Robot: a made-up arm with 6 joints.
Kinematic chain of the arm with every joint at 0, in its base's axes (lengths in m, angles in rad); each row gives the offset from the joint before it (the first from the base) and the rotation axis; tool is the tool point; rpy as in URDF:
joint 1: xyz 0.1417 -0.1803 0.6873 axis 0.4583 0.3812 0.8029
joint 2: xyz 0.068 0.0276 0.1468 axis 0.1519 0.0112 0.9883
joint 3: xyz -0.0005 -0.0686 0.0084 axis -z
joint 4: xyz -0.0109 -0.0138 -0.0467 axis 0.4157 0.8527 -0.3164
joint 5: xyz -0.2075 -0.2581 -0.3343 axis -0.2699 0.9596 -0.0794
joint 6: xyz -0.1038 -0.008 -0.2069 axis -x
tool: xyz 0.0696 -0.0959 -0.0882 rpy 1.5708 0 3.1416
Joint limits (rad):
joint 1: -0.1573..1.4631
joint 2: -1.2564..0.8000
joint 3: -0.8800..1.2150
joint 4: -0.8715..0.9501
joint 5: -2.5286..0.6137
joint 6: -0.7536..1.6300
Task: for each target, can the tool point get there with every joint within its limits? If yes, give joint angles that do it. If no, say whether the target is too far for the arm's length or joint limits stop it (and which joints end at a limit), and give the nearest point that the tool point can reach.
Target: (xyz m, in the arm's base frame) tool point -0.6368 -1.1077 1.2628
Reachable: no: too far | nearest point -0.3284 -0.7370 1.0118 | short by 0.544 m
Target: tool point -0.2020 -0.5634 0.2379
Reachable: yes | joints 1.2143 -0.1055 1.0327 -0.4408 0.3001 0.0703
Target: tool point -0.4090 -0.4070 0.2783
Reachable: yes | joints 0.1959 -0.9341 -0.5271 0.1898 0.2825 -0.3788
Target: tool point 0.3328 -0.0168 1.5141
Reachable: no: joint limits stop it (at a limit: joint 1, joint 2, joint 3, joint 4) | nearest point 0.1318 0.1573 0.9355 | short by 0.637 m
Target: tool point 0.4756 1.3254 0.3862
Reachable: no: too far | nearest point 0.2690 0.5931 0.4286 | short by 0.762 m
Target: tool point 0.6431 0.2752 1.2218
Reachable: no: joint limits stop it (at a limit: joint 2, joint 3, joint 4) | nearest point 0.4580 0.1330 0.7926 | short by 0.489 m
